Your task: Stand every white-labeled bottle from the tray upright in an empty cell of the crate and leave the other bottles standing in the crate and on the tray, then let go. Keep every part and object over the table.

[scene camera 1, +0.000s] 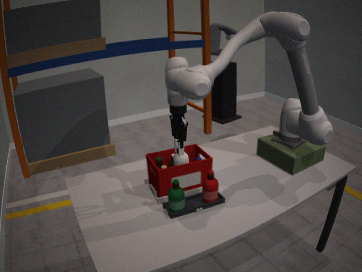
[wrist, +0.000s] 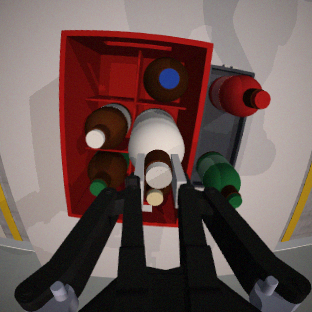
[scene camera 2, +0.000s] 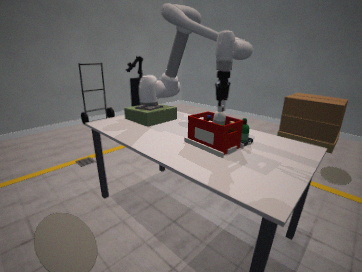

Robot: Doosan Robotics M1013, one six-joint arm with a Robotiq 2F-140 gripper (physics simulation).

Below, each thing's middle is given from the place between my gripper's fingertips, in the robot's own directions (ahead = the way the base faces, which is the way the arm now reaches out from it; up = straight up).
My gripper is now 40 mm above the white bottle (wrist: 154, 132) and 10 mm past it. Round my hand: green bottle (wrist: 213, 169) 130 mm below, 120 mm to the left, 120 mm ahead; then red bottle (wrist: 241, 95) 160 mm to the left, 130 mm below, 50 mm behind.
